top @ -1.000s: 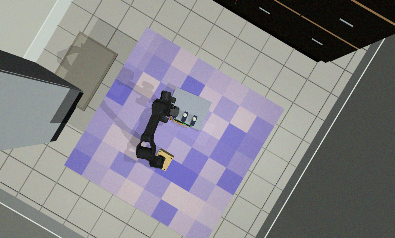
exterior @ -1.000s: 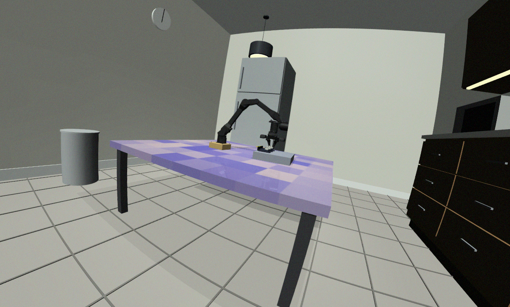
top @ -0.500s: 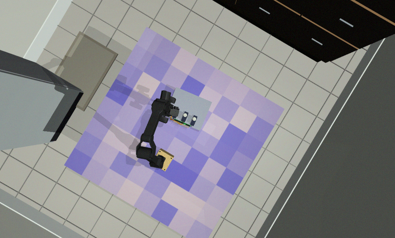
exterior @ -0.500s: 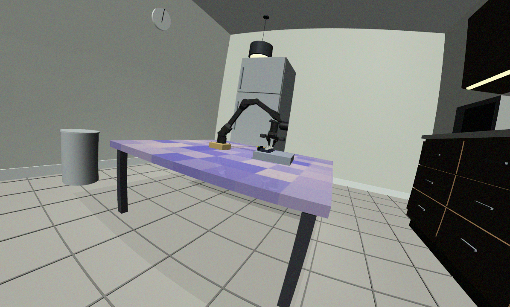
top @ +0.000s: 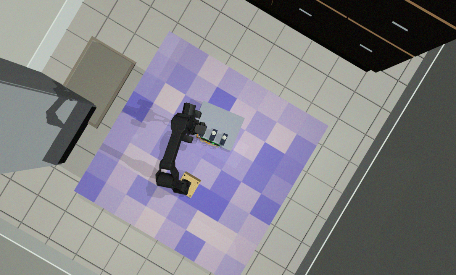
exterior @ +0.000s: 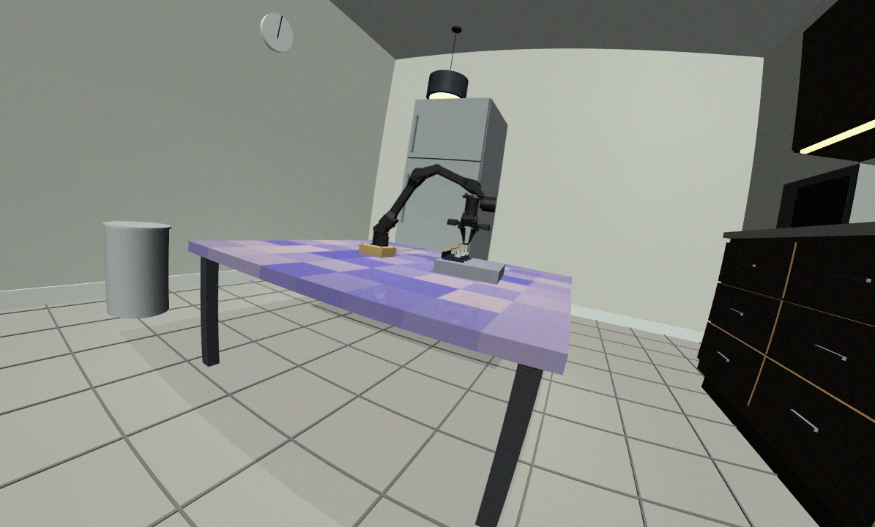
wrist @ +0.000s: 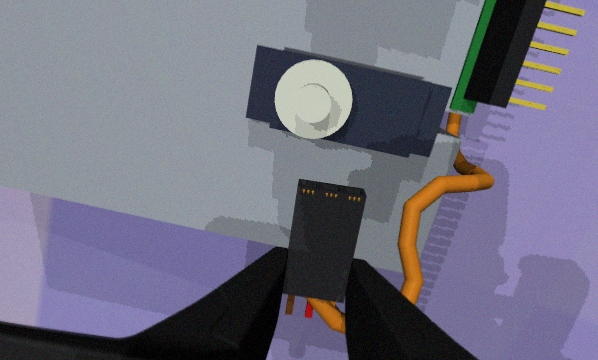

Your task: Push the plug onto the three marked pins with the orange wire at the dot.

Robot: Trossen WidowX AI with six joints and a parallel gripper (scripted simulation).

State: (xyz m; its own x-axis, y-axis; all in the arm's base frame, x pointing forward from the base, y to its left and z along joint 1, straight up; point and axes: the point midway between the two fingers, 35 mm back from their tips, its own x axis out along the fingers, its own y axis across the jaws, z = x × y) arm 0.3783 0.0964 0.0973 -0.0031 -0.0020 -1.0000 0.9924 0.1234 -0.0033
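My gripper tip is 40 mm past the green band, 140 mm to the left of it and 30 mm above it. Also, from my gripper tip: dark dot: 40 mm behind, 150 mm to the right, 30 mm below; pin header: 40 mm behind, 120 mm to the right, 50 mm below; grey printed holder: 110 mm ahead, 110 mm to the right, 80 mm below.
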